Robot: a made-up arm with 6 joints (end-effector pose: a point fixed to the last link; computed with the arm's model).
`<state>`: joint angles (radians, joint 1 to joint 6).
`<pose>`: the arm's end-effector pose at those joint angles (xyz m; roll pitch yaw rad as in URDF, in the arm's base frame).
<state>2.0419 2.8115 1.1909 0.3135 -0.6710 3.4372</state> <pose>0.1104 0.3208 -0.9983 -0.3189 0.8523 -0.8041</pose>
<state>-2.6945 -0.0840 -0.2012 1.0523 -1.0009 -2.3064</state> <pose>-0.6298 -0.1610 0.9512 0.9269 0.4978 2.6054</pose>
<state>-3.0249 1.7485 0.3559 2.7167 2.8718 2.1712</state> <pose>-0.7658 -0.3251 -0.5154 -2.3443 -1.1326 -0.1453</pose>
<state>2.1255 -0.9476 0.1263 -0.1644 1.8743 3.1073</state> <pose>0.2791 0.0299 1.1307 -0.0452 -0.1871 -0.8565</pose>
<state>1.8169 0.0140 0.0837 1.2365 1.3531 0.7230</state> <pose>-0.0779 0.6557 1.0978 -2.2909 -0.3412 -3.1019</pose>
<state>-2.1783 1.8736 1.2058 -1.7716 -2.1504 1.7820</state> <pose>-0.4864 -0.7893 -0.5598 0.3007 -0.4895 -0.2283</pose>
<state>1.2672 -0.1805 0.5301 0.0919 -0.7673 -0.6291</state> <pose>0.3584 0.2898 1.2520 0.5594 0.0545 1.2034</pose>
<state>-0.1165 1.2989 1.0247 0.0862 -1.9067 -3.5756</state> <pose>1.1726 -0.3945 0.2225 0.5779 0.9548 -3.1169</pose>
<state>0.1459 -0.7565 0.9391 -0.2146 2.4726 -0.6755</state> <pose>-0.3896 -0.3106 1.3169 -2.4151 1.0232 -2.7392</pose>
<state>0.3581 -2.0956 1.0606 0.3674 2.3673 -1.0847</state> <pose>-1.0125 -0.6345 -0.1712 1.5722 0.6972 0.6918</pose>
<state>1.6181 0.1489 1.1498 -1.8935 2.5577 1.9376</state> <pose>-0.1120 0.6460 1.2321 0.1940 0.9220 -0.4779</pose>
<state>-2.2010 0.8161 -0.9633 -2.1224 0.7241 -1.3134</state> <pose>0.0643 -0.1400 0.0198 1.0761 0.7221 1.7915</pose>
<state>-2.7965 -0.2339 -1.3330 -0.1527 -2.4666 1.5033</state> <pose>-0.2098 0.1940 0.1836 1.5623 -0.4277 0.2405</pose>
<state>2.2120 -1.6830 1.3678 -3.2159 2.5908 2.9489</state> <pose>0.5404 -1.1517 0.1999 0.1101 -0.4584 2.2554</pose>
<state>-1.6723 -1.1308 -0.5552 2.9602 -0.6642 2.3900</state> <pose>0.2507 -0.0285 0.8745 1.2005 -1.2146 -1.9969</pose>
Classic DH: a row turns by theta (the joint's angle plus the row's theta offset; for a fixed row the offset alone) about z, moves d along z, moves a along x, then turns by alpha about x. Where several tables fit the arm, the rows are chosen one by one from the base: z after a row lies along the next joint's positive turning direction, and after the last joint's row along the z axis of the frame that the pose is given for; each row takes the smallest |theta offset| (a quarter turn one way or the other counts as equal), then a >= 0, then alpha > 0; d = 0 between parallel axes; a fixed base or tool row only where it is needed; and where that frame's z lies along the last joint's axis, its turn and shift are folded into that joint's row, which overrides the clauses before.
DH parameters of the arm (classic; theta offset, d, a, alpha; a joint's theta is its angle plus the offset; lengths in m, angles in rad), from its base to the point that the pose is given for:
joint 1: 0 0.2241 0 -1.5708
joint 2: -1.5708 0 0.5857 3.1416
joint 3: 0 0 0 -1.5708
joint 4: 0 -0.6652 0 1.5708
joint 5: 0 0.2565 0 -1.5708
joint 6: 1.5708 0 0 1.5708
tool (fixed): -1.5708 0 0 0

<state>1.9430 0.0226 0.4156 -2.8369 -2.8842 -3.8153</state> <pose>-0.4669 0.5232 0.9933 -2.1840 0.1465 -1.2759</pose>
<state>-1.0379 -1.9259 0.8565 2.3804 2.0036 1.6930</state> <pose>-0.4670 1.1573 0.0886 0.6293 -0.4869 -0.2505</pose>
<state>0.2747 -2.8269 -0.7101 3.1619 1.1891 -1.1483</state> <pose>-0.5722 0.1052 0.2383 -1.9757 -0.9275 0.2433</pose>
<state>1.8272 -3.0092 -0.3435 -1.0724 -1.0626 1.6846</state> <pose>0.2620 -0.5158 0.1485 -3.0125 -0.6362 -2.5806</pose>
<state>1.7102 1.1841 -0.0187 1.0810 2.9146 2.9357</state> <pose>-0.0185 1.0001 -0.0943 1.9177 -1.2444 -2.0993</pose>
